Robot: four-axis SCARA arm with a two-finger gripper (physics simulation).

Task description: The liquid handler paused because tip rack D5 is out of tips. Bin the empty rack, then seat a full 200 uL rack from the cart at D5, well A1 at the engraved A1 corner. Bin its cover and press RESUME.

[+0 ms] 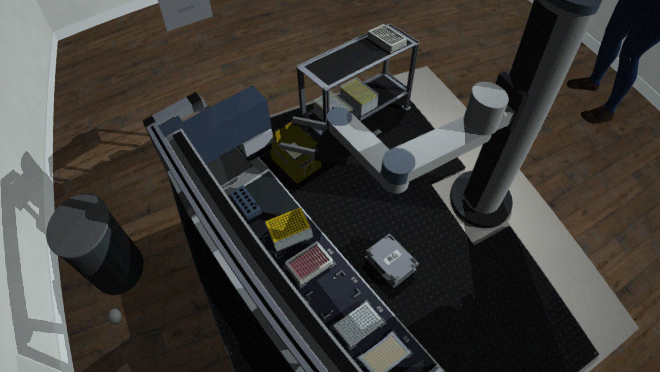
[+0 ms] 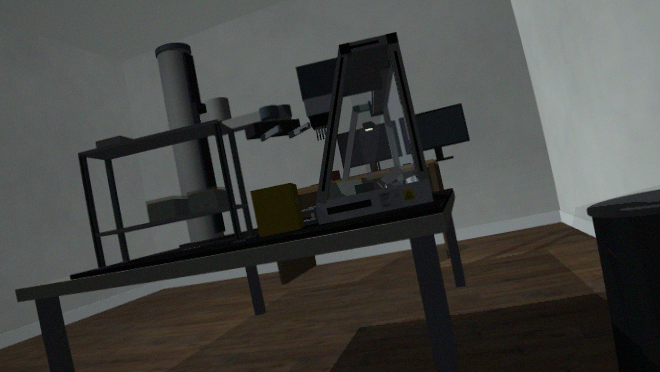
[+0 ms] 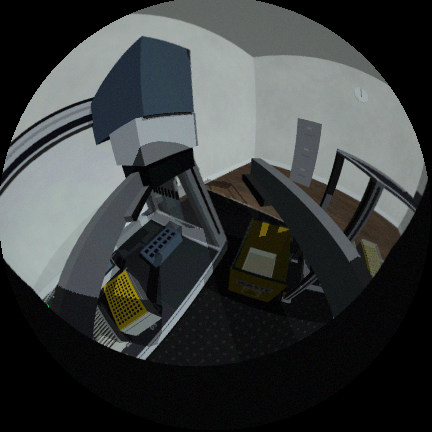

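Pixels of known places: gripper, fingertip midpoint: (image 1: 287,132) (image 2: 294,126) (image 3: 194,171); arm's base at its link origin: (image 1: 481,199).
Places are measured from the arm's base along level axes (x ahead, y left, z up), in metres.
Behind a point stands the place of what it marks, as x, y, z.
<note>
My gripper (image 1: 288,132) {0.619, -0.327, 0.338} (image 2: 286,131) {0.619, -0.327, 0.338} (image 3: 194,171) {0.619, -0.327, 0.338} is open and empty, high above the yellow waste bin (image 1: 298,172) {0.585, -0.362, 0.073} (image 2: 277,210) {0.588, -0.527, 0.078} (image 3: 240,286) {0.566, -0.367, 0.069}. A pale rectangular thing (image 3: 259,262) {0.566, -0.469, 0.044} lies in the bin. A rack with a yellow top and dark holes (image 1: 288,225) {0.709, -0.141, 0.134} (image 3: 125,300) {0.697, -0.154, 0.136} stands on the deck beside the red-filled plate at D4. I cannot read its A1 corner. On the cart (image 1: 327,86) {0.431, -0.436, 0.363} (image 2: 150,141) {0.251, -0.592, 0.359}, a yellow-topped rack (image 1: 359,95) (image 2: 206,201) stands on the lower shelf beside a paler-looking one (image 1: 334,102) (image 2: 167,209). The RESUME button is not readable.
The handler's blue head (image 1: 227,125) {0.793, -0.285, 0.493} (image 2: 317,80) {0.741, -0.377, 0.451} (image 3: 165,80) {0.675, -0.343, 0.442} hangs beside my gripper. A blue tube rack (image 1: 245,201) {0.802, -0.305, 0.106} (image 3: 161,245) {0.787, -0.307, 0.106} is on the deck. A grey box marked RG (image 1: 392,257) {0.447, 0.073, 0.064} lies on the dark mat. A pale rack (image 1: 387,37) {0.124, -0.569, 0.390} is on the cart top.
</note>
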